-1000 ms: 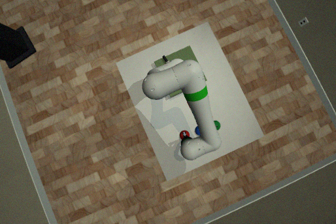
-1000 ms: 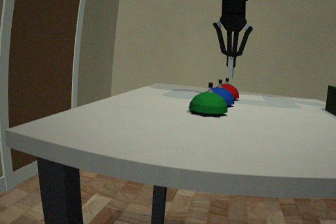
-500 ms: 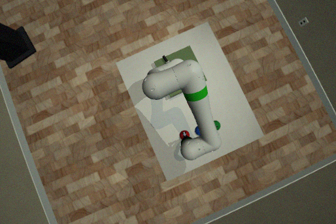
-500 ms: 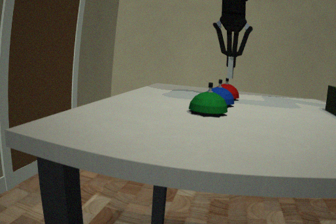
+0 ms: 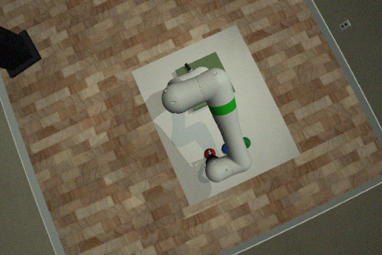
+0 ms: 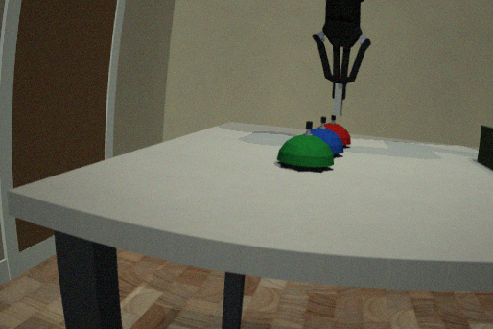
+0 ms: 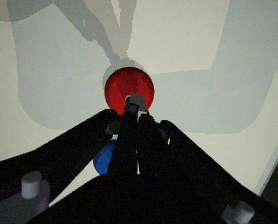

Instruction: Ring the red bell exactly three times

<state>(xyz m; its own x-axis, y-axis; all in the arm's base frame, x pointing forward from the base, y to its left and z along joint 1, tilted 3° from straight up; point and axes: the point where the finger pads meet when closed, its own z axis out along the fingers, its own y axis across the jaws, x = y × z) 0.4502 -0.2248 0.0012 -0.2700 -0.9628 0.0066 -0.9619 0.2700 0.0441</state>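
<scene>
My hand is 60 mm above the red bell and 10 mm short of it. The rest, counted from my hand: blue bell (130 mm to the left, 60 mm below, 40 mm ahead); then green bell (260 mm to the left, 80 mm ahead, 60 mm below).
</scene>
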